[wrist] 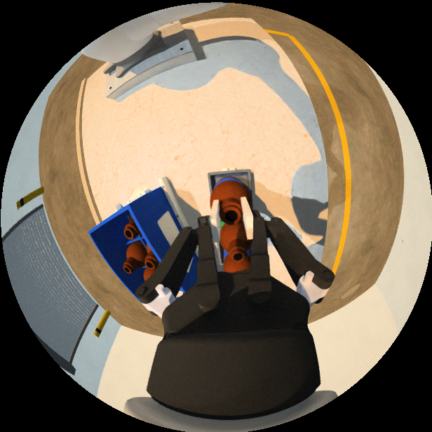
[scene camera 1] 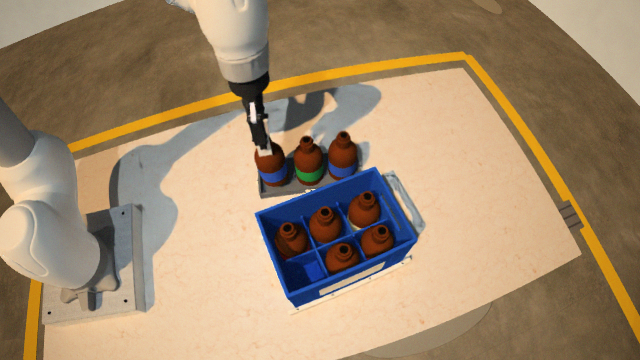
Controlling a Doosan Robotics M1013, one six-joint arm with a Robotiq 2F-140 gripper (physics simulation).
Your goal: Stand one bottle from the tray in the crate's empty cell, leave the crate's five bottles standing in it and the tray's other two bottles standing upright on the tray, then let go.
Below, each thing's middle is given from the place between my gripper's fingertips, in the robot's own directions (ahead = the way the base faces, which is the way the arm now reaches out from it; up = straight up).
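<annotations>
Green-banded bottle (scene camera 1: 308, 158): my hand 100 mm short of it, 10 mm to the left, 80 mm above.
</annotations>
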